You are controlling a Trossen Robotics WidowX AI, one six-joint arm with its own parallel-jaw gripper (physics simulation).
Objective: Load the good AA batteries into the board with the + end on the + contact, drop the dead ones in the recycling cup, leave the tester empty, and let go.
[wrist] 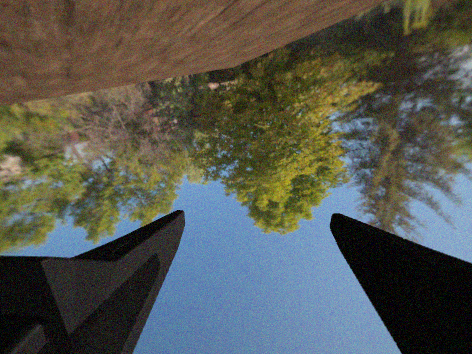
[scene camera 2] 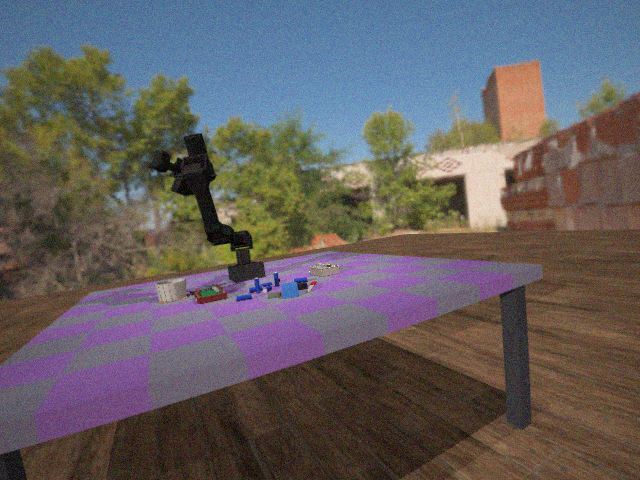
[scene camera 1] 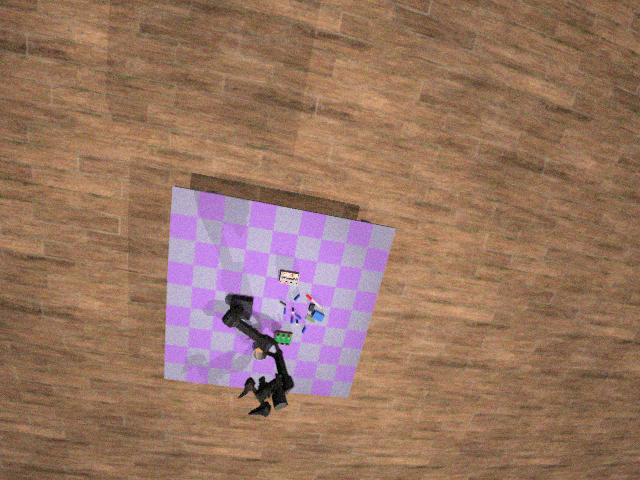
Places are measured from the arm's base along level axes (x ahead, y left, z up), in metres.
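Pixels of known places: gripper, between the fingertips: (wrist: 257, 218) (scene camera 2: 159, 170) (scene camera 1: 243, 406); arm's base, origin of its link: (scene camera 2: 244, 264) (scene camera 1: 238, 309).
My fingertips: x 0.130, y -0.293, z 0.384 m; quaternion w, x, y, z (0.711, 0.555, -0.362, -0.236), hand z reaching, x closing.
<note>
For each thing: its middle in the pictures, then the offset to it from my fingertips. Level surfaces: height alone.
- green board with red edges, middle of its body: (scene camera 2: 209, 293) (scene camera 1: 283, 338) 0.157 m ahead, 0.081 m left, 0.424 m down
- recycling cup, middle of its body: (scene camera 2: 172, 294) (scene camera 1: 261, 349) 0.020 m ahead, 0.017 m right, 0.427 m down
- white tester, middle of its body: (scene camera 2: 323, 268) (scene camera 1: 289, 278) 0.154 m ahead, 0.510 m left, 0.421 m down
- lying, middle of its body: (scene camera 2: 244, 297) (scene camera 1: 304, 329) 0.287 m ahead, 0.153 m left, 0.435 m down
- upright, middle of its body: (scene camera 2: 276, 279) 0.198 m ahead, 0.295 m left, 0.417 m down
- blue block, middle of its body: (scene camera 2: 289, 289) (scene camera 1: 318, 315) 0.362 m ahead, 0.266 m left, 0.427 m down
- red-and-white stick-like object, middle of its body: (scene camera 2: 311, 286) (scene camera 1: 314, 302) 0.329 m ahead, 0.354 m left, 0.438 m down
- checkered table, height of its surface: 0.442 m down
My gripper (scene camera 1: 244, 405) (wrist: 257, 218) is open and empty. It is raised high, past the table's near edge in the first scene view, and faces trees and sky in the wrist view. The green board with red edges (scene camera 1: 283, 337) (scene camera 2: 210, 294) lies on the table. The recycling cup (scene camera 1: 259, 353) (scene camera 2: 171, 290) stands beside it, partly under the arm in the first scene view. The white tester (scene camera 1: 288, 277) (scene camera 2: 324, 269) lies on the far side of the batteries. Several small blue batteries, among them one lying (scene camera 1: 304, 328) (scene camera 2: 244, 297) and one upright (scene camera 2: 276, 279), are scattered between board and tester. Their ends are too small to read.
A blue block (scene camera 1: 317, 315) (scene camera 2: 290, 290) sits beside the batteries, with a dark piece and a greyish piece next to it. A red-and-white stick-like object (scene camera 1: 313, 301) (scene camera 2: 312, 285) lies near them. The arm's base (scene camera 1: 240, 305) (scene camera 2: 246, 271) stands on the checkered table (scene camera 1: 186, 227) (scene camera 2: 361, 310).
</note>
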